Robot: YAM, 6 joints.
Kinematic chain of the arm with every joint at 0, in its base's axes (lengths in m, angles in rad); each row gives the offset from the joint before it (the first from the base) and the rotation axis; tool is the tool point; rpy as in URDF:
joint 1: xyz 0 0 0.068 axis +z
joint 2: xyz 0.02 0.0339 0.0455 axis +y
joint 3: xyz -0.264 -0.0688 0 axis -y
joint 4: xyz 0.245 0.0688 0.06 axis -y
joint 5: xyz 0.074 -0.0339 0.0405 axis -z
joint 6: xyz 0.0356 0 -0.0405 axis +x
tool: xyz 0 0 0 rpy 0 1.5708 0
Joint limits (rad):
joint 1: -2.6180..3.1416
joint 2: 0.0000..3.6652
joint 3: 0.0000..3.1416
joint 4: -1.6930..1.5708
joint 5: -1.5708..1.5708
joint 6: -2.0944..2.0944
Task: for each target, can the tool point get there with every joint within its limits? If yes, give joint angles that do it. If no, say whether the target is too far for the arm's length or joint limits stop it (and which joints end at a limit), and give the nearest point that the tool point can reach.
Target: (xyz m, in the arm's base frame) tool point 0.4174 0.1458 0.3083
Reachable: yes | joints 0.2634 1.9874 1.8162 -0.6260 -1.1231 0.3240
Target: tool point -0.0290 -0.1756 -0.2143
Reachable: yes | joints -1.5779 3.1611 0.8933 0.7289 0.8938 1.6600
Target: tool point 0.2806 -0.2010 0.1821
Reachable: yes | joints -0.6961 1.9468 1.3880 -1.1371 -0.8050 1.1310
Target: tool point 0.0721 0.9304 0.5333
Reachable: no: too far | nearest point 0.0455 0.5869 0.3749 | short by 0.379 m
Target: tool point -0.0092 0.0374 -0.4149
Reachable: no: joint limits stop it (at a limit: joint 2) | nearest point -0.0189 0.0769 -0.3382 | short by 0.087 m
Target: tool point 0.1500 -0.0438 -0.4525
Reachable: no: joint limits stop it (at a limit: joint 2) | nearest point 0.1664 -0.0486 -0.3724 | short by 0.082 m
